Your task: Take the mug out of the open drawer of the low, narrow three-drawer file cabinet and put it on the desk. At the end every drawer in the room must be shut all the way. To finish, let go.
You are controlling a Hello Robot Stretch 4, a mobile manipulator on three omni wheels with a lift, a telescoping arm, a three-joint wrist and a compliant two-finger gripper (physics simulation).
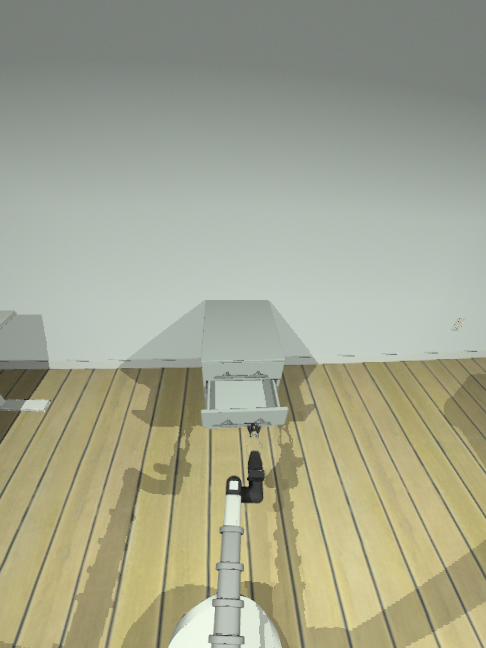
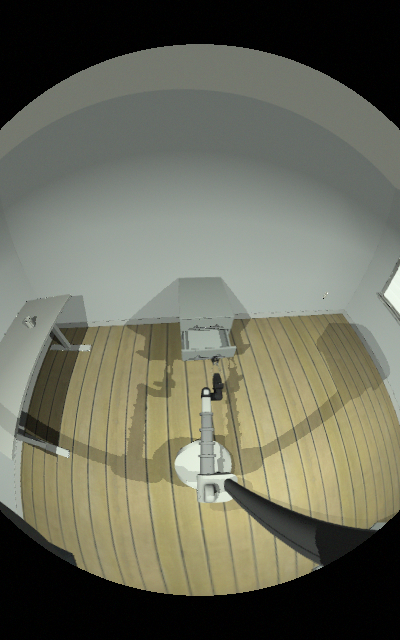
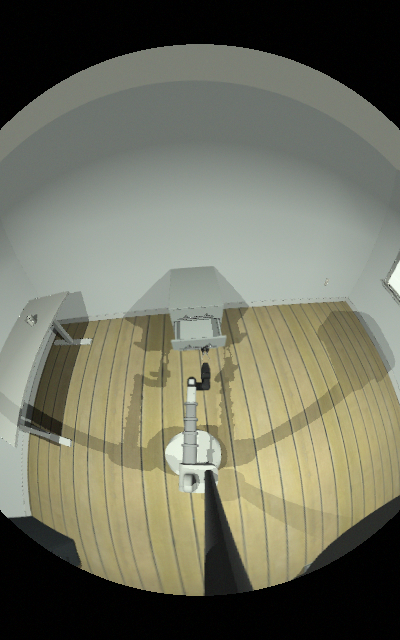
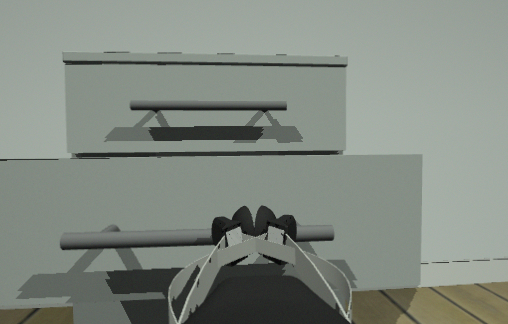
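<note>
The grey file cabinet (image 1: 241,329) (image 2: 201,295) (image 3: 193,287) (image 4: 205,80) stands against the wall. Its middle drawer (image 1: 244,417) (image 2: 208,353) (image 3: 198,342) (image 4: 150,200) is partly out, and no mug shows inside it. The top drawer looks shut; the bottom one is hidden behind the open drawer's front. My gripper (image 1: 253,430) (image 2: 215,359) (image 3: 205,349) (image 4: 254,224) is shut and empty, fingertips together at the drawer's bar handle, right of its middle. Whether they touch it is unclear. A small mug (image 2: 30,321) (image 3: 31,319) stands on the desk (image 2: 20,360) (image 3: 17,365) at the left.
Desk legs with pale feet (image 1: 35,405) (image 2: 62,452) (image 3: 65,442) reach over the floor at the left. A dark object (image 3: 45,540) stands at the lower left. A window (image 2: 394,295) is in the right wall. The arm extends straight toward the cabinet.
</note>
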